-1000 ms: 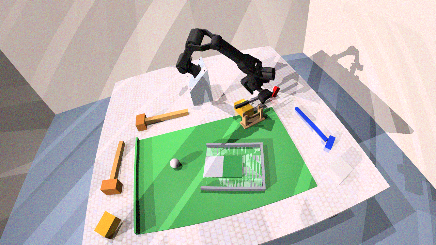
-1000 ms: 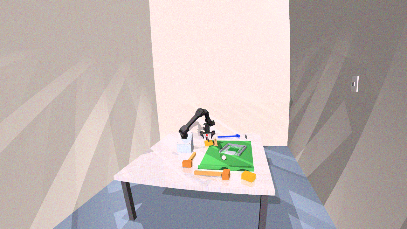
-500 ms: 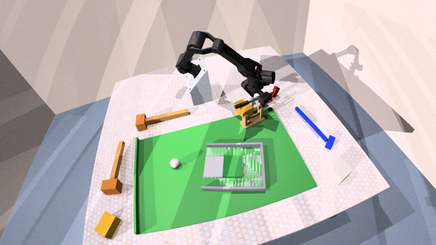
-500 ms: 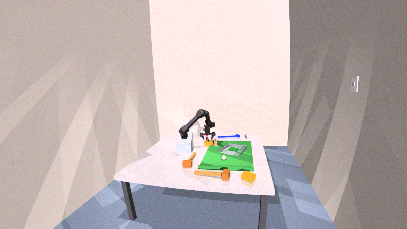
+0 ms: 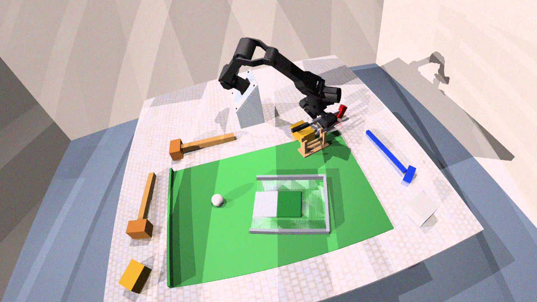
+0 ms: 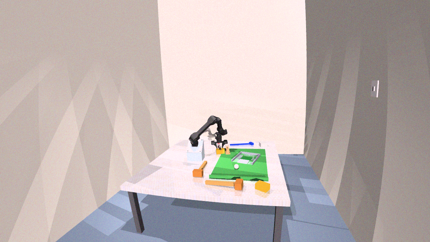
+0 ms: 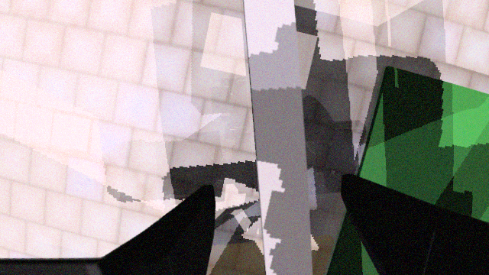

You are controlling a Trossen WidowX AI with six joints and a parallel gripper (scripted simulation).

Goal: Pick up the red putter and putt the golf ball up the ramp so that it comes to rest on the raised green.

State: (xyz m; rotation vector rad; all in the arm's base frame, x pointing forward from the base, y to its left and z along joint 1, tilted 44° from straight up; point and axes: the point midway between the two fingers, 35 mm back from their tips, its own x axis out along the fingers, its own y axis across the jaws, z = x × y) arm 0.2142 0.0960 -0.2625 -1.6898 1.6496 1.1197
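The wooden stand is 100 mm ahead of my gripper tip, 80 mm to the right of it and 20 mm above it. Round my gripper tip: white golf ball: 490 mm to the right, 210 mm ahead; then red putter: 30 mm above, 10 mm to the left, 10 mm behind; then blue putter: 260 mm ahead, 190 mm to the left, 10 mm below.
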